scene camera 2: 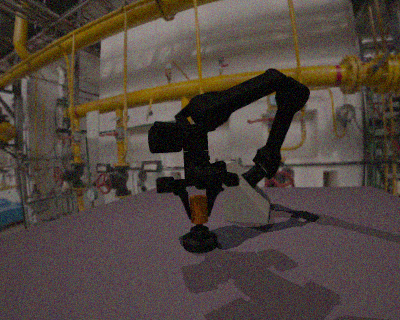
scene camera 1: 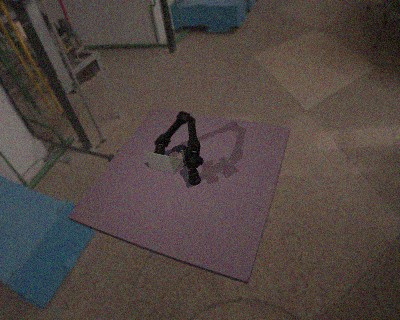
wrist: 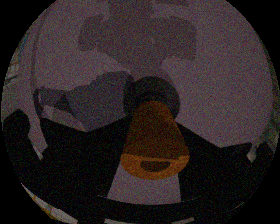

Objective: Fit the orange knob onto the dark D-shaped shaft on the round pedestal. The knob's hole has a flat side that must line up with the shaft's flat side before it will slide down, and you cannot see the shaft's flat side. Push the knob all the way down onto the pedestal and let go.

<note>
The gripper carries an orange knob. Also in view: a dark pedestal.
The gripper is seen too in the wrist view.
</note>
